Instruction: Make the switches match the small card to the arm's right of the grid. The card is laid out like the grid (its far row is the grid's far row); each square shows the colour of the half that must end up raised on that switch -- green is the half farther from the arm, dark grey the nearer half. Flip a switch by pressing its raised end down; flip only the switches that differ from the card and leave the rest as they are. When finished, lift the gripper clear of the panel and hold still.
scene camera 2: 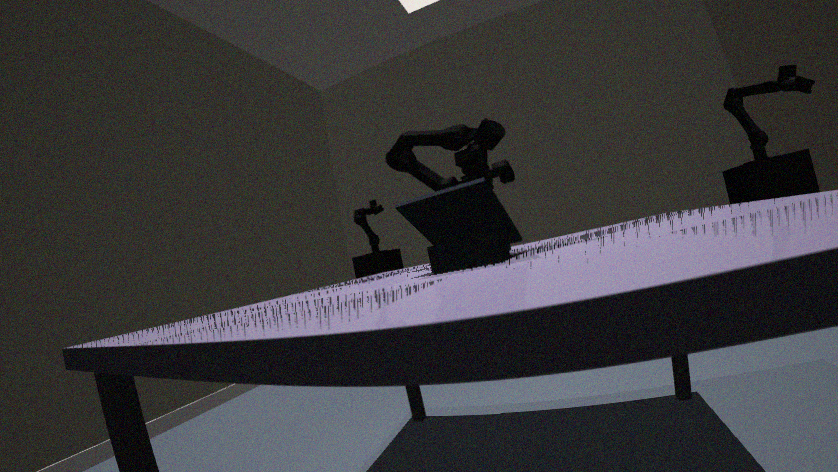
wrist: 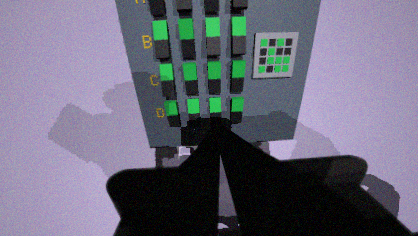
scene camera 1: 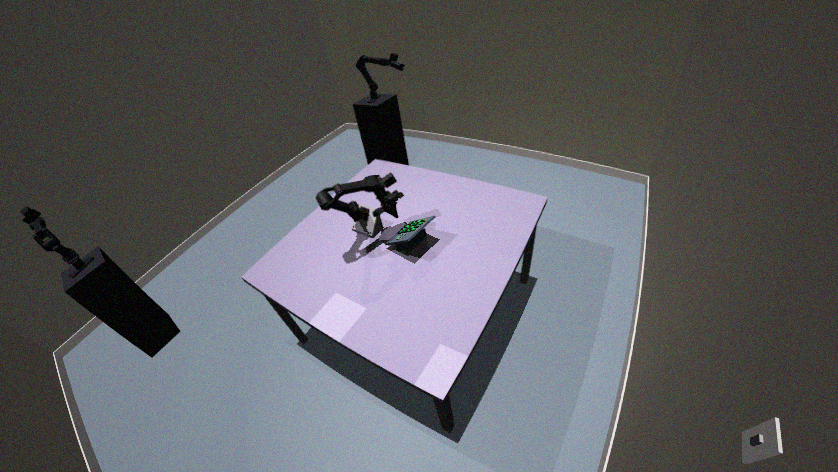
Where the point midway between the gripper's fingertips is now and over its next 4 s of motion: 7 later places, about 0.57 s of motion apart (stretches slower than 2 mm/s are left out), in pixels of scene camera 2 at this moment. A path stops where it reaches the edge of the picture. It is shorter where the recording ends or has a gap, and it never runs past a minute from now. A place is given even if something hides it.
The gripper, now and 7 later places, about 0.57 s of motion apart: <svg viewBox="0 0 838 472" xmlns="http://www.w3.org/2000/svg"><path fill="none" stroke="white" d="M476 205L479 221L478 229L478 231L478 231L478 232L481 221L473 196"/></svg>
